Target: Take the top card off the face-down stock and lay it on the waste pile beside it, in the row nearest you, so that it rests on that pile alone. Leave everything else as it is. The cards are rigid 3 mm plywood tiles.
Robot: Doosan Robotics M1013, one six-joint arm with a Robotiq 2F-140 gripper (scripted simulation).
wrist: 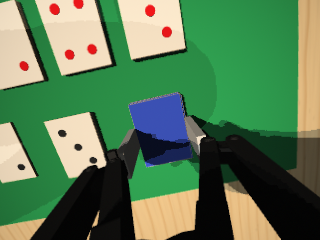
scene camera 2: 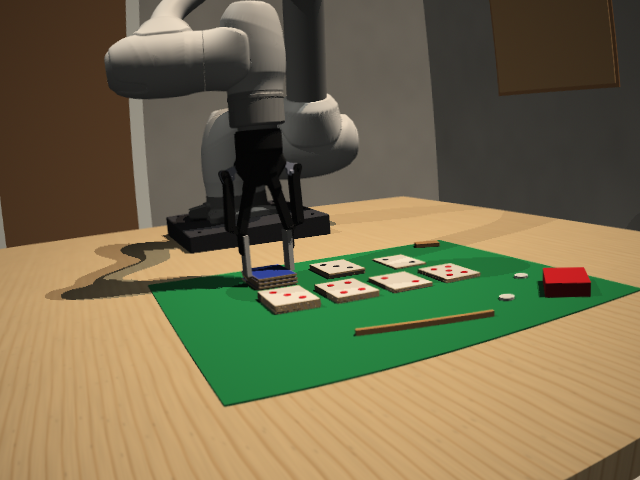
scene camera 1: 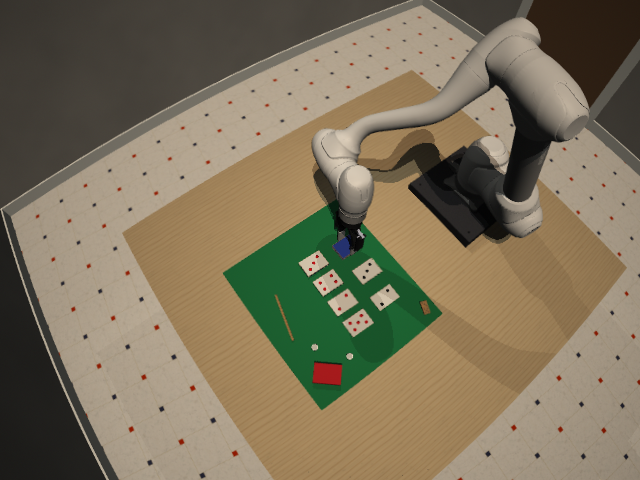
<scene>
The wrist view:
my gripper: 161, 132
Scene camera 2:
my gripper: 268, 272
wooden stick: 488, 313
</scene>
